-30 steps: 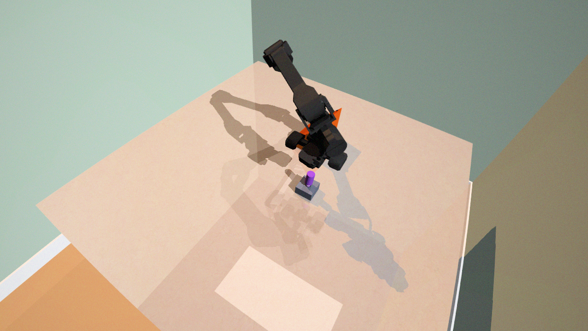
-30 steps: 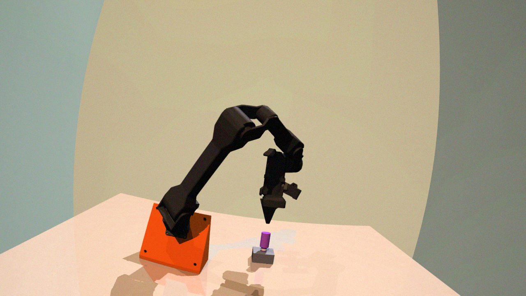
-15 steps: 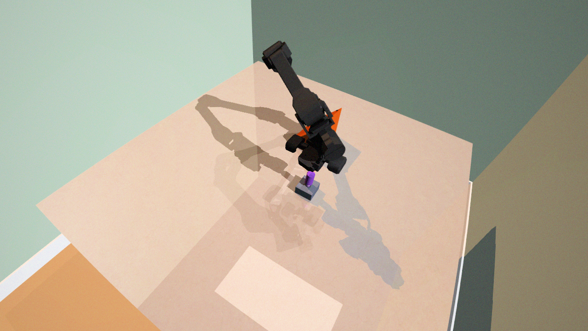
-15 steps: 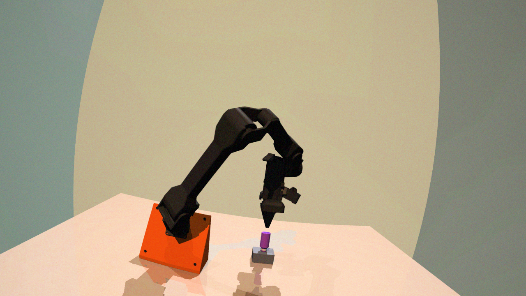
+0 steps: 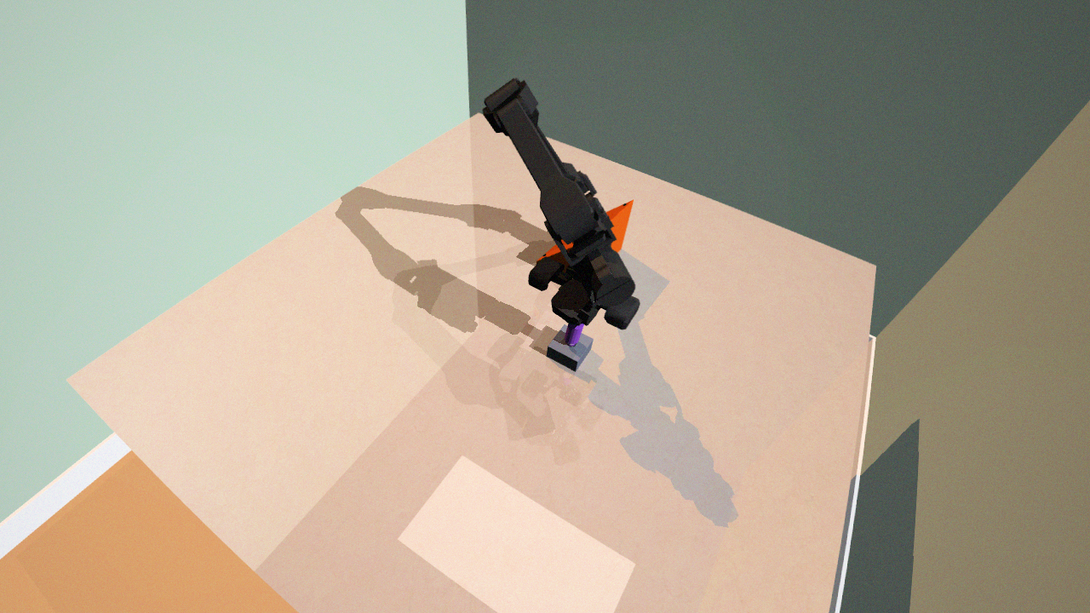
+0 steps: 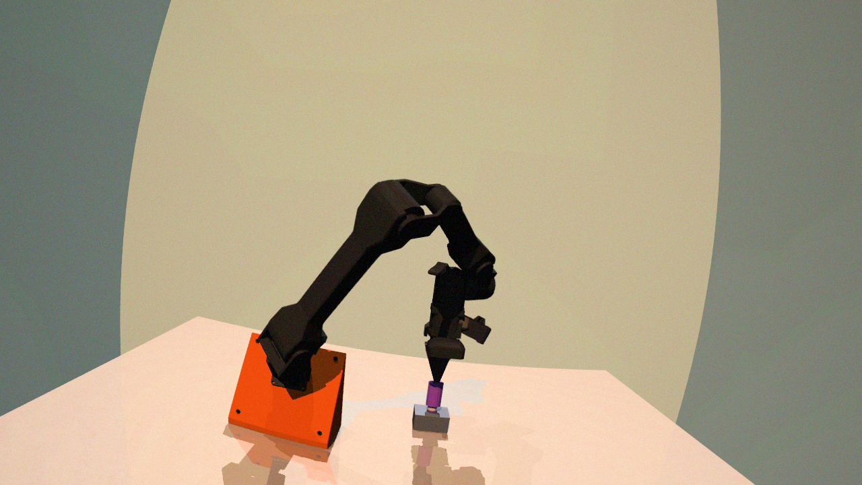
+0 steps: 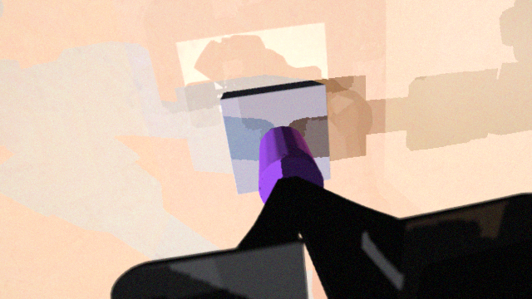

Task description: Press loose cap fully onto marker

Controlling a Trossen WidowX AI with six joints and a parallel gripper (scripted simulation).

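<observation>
My gripper tip is 20 mm above the purple cap. The rest, counted from my gripper tip: grey holder block: 10 mm to the right, 80 mm below.
</observation>
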